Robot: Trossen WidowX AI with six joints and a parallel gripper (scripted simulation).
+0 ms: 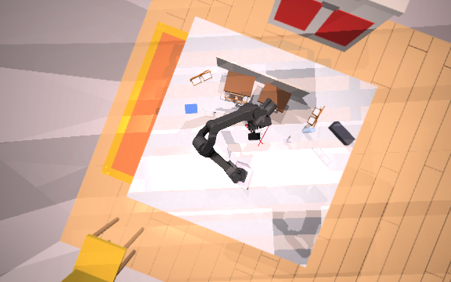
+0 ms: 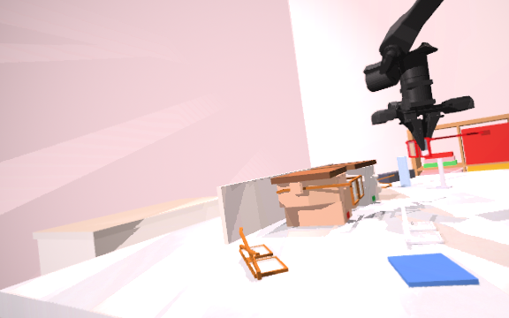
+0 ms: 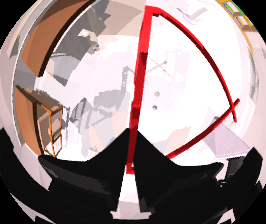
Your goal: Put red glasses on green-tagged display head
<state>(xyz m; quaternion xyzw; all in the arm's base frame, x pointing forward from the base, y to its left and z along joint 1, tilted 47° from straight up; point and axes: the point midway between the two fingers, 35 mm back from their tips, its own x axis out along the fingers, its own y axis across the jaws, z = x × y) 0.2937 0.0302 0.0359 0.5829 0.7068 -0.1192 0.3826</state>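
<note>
My gripper tip is now 280 mm to the left of the white stand, 100 mm above it and 10 mm past it. Round my gripper tip: white wall panel 310 mm ahead, 70 mm below, 30 mm to the left; then pale-blue cylinder 370 mm to the right, 90 mm ahead, 70 mm below; then blue pad 400 mm to the left, 120 mm below, 10 mm behind.
</note>
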